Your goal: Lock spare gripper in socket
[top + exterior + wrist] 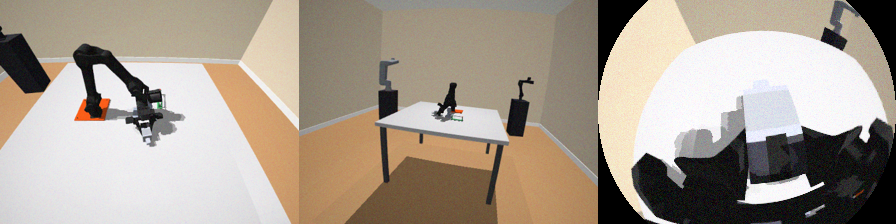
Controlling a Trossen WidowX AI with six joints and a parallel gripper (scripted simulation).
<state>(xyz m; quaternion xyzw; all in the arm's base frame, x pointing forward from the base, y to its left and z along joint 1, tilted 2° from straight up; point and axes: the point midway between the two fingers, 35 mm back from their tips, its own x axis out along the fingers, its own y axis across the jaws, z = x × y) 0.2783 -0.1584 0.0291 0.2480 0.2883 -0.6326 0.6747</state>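
Now: the grey mount 15 cm to the left of my gripper tip, 3 cm above it and 1 cm ahead of it. The rest, counted from my gripper tip: spare gripper (1 cm above); green pin cradle (26 cm to the left, 12 cm ahead).
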